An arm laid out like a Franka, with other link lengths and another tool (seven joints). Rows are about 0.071 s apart.
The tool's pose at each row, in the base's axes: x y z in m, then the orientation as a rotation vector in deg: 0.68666 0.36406 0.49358 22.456 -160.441 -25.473; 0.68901 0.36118 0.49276 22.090 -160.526 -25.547; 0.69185 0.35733 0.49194 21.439 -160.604 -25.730; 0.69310 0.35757 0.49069 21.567 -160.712 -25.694; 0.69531 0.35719 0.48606 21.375 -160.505 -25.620; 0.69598 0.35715 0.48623 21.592 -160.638 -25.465; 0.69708 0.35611 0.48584 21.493 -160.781 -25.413; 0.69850 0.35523 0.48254 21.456 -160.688 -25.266; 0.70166 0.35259 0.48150 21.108 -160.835 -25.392; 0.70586 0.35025 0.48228 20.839 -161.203 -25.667; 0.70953 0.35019 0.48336 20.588 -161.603 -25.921; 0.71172 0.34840 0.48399 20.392 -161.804 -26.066; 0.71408 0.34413 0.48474 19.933 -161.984 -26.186
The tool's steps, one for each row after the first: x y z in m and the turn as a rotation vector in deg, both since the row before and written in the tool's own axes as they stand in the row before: -0.00148 -0.00343 -0.00073 -0.070 -0.094 0.240; -0.00166 -0.00442 -0.00114 -0.175 -0.110 0.423; -0.00152 -0.00046 0.00082 0.062 -0.097 -0.089; -0.00299 -0.00237 0.00345 -0.019 0.218 0.151; -0.00057 -0.00012 -0.00037 0.155 -0.095 -0.138; -0.00080 -0.00132 -0.00026 0.055 -0.125 0.068; -0.00181 -0.00221 0.00235 0.071 0.123 0.047; -0.00240 -0.00343 -0.00071 -0.088 -0.167 0.218; -0.00305 -0.00276 -0.00261 -0.128 -0.415 0.135; -0.00317 -0.00044 -0.00210 -0.104 -0.441 0.122; -0.00141 -0.00187 -0.00170 -0.071 -0.226 0.107; -0.00086 -0.00415 -0.00253 -0.086 -0.200 0.291
